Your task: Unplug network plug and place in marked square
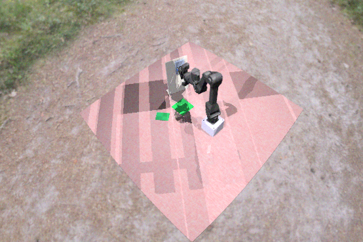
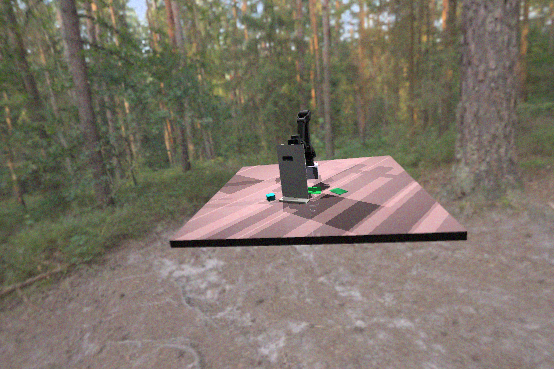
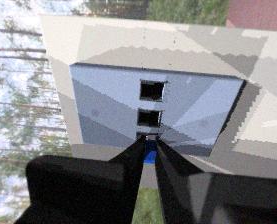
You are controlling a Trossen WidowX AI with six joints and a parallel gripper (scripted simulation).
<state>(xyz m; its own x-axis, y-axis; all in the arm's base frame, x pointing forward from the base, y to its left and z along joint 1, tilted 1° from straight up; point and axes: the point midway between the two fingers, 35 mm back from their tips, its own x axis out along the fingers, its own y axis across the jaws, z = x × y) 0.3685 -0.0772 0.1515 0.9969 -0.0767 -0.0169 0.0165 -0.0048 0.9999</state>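
Now: gripper tip 250 mm above the green marked square, 120 mm past it and 90 mm to the right of it. From my gripper tip the other things lie so: beige panel (100 mm below, 20 mm to the right, 20 mm ahead); blue network plug (right at my gripper tip).
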